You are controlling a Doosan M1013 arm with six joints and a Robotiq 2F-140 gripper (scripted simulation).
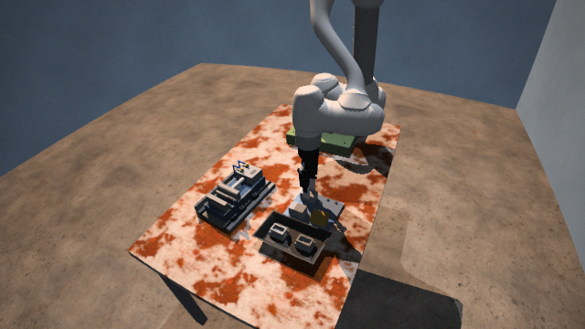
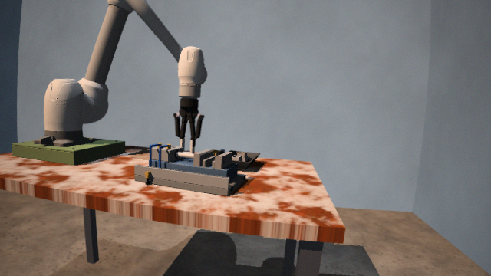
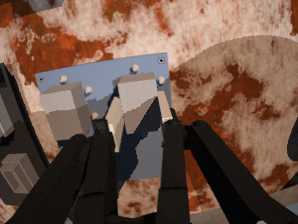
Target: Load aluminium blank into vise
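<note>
Right now my hand is 50 mm short of the infeed plate, 40 mm to the right of it and 60 mm above it. From my hand the other things lie so: brass blank (100 mm ahead, 90 mm to the left, 40 mm below); aluminium blank (90 mm ahead, 10 mm to the right, 40 mm below); piston rod (110 mm ahead, 270 mm to the right, 10 mm above).
</note>
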